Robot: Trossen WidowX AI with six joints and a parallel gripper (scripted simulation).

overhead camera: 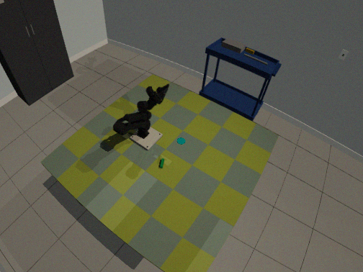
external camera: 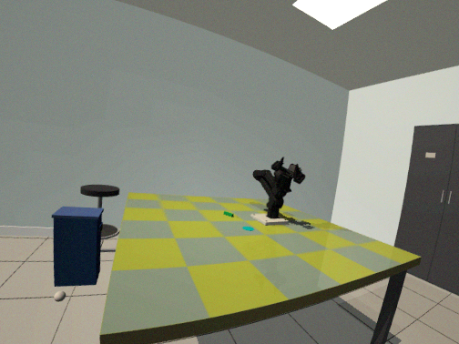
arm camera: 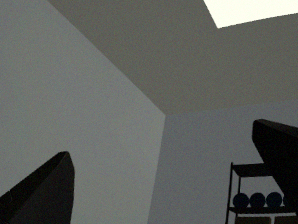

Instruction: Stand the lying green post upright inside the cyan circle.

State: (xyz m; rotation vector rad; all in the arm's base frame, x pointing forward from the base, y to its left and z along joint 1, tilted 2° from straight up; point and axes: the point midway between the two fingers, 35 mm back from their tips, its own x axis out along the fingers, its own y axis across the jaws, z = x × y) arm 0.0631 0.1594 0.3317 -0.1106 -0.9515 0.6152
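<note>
The green post is 16 cm ahead of my gripper tip, 29 cm to the right of it and 37 cm below it. Round my gripper tip: cyan circle 16 cm ahead, 5 cm to the right, 38 cm below.
</note>
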